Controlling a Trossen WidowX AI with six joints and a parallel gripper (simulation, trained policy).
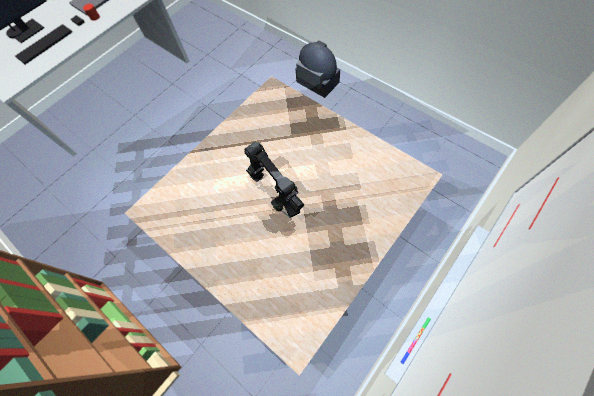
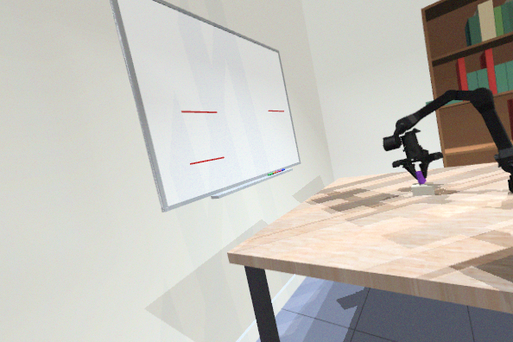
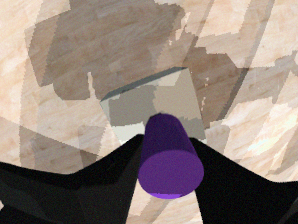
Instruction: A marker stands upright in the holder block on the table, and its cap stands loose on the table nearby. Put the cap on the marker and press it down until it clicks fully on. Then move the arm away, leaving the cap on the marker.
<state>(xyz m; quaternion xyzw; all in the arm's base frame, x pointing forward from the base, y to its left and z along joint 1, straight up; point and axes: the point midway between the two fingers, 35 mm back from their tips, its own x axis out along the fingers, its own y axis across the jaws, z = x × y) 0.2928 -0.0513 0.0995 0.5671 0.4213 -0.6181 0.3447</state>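
Now: gripper tip 10 mm below the purple cap. From my gripper tip the other things lie so: white holder block (50 mm below).
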